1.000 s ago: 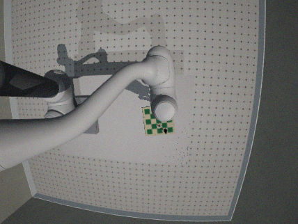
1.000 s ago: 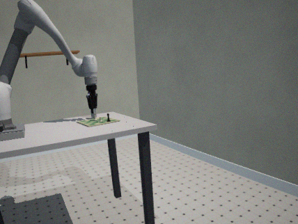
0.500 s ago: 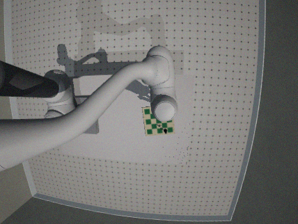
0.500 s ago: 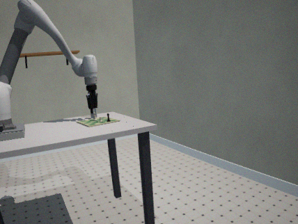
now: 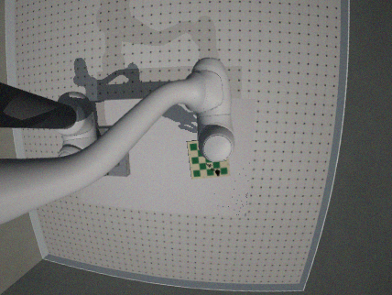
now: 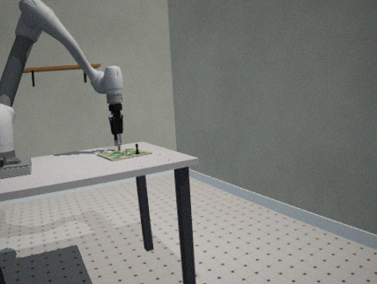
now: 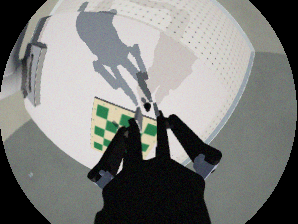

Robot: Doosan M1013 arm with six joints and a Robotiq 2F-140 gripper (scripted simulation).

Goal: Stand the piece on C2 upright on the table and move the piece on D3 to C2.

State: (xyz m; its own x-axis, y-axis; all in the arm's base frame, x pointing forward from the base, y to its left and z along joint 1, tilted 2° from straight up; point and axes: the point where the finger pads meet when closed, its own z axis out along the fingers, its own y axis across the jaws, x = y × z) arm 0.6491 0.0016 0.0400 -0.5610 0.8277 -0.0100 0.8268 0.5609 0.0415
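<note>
Right now my hand is 10 cm to the left of the pale piece, 4 cm past it and 3 cm above it. Round my hand: chessboard 14 cm to the right, 6 cm below, 5 cm behind.
</note>
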